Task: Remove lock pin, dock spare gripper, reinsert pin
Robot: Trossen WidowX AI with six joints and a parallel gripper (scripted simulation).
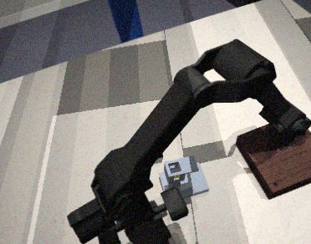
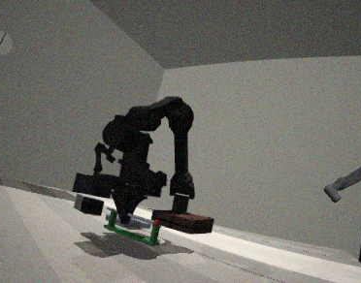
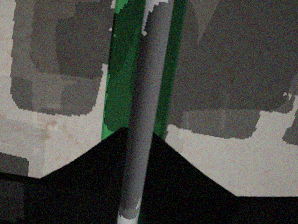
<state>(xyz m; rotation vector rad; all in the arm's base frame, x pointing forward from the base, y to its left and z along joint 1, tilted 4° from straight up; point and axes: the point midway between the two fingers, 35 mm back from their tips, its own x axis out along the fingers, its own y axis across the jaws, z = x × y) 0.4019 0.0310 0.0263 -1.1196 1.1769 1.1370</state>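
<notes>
Now: gripper tip 20 mm to the right of the green rack. Round my gripper tip: spare gripper 230 mm to the right, 110 mm behind; then grey mount 120 mm behind, 70 mm to the right, 30 mm above.
</notes>
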